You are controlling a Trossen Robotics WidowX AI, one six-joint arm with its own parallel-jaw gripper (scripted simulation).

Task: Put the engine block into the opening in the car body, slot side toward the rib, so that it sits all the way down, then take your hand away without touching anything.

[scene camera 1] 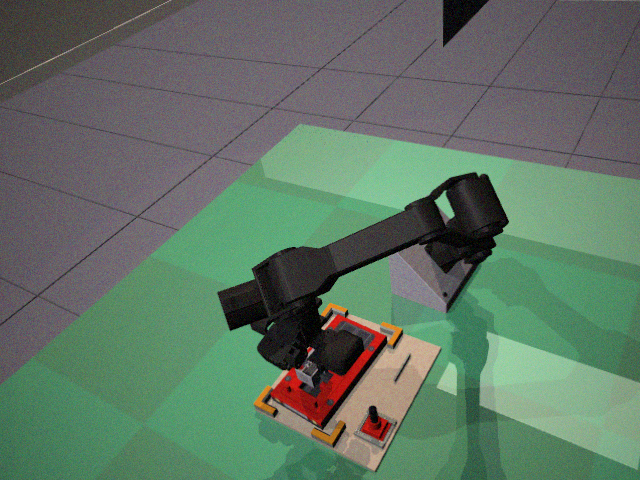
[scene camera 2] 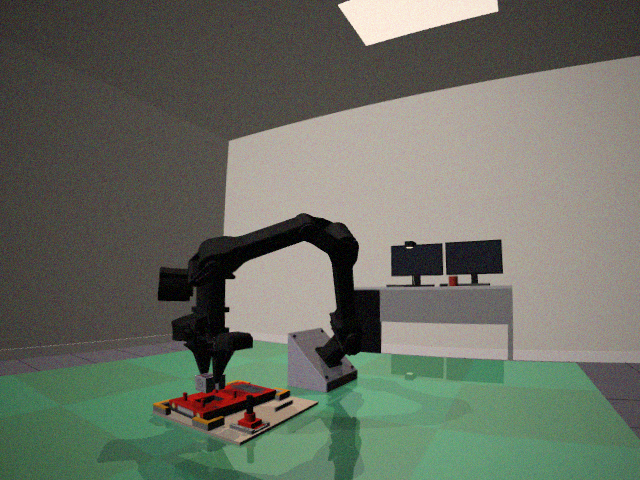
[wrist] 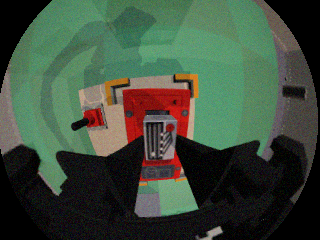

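Scene camera 2: gripper visible. Wrist view: gripper visible too. Gripper holding a grey engine block. Also visible: a red car body.
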